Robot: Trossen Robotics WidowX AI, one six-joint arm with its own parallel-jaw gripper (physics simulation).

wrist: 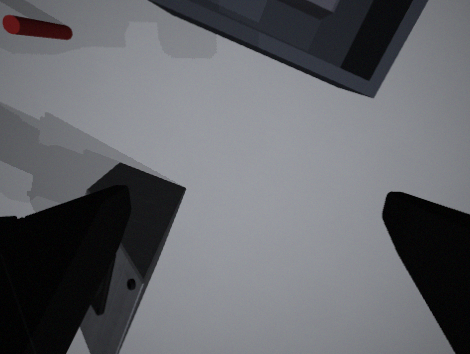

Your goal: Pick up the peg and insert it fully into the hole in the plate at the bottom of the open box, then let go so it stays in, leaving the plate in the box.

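Frame: origin at the arm's base, x ahead, y left, z up, level; centimetres.
Seen in the pictures: gripper, fingertip midpoint: (pixel 257 201).
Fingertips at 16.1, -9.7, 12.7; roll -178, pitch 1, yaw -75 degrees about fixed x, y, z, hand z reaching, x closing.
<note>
Offsets run from my fingertips to a thing's middle, as dx, dy, dz. "pt": to the spot under its first point. Level surfaces: height alone.
A red peg @[+1.5, +20.6, -20.9] (pixel 37 28) lies on its side on the table top at the upper left of the wrist view. The open dark blue-grey box @[pt +4.9, -4.1, -15.1] (pixel 320 74) is partly in view at the top right, cut off by the upper edge. Part of the lighter plate @[pt +10.0, -3.2, -19.1] (pixel 322 6) shows inside it; its hole does not show. My gripper (pixel 257 201) is open, with its two black fingers wide apart and nothing between them. The peg and the box both lie beyond the fingertips, the peg to the upper left and the box above.
A dark block-like object (pixel 147 215) with a grey metallic side and a small dark round spot stands at the lower left, partly hidden behind the left finger. Shadows fall across the pale table top @[dz -24.9] (pixel 260 145) at the left and upper left.
</note>
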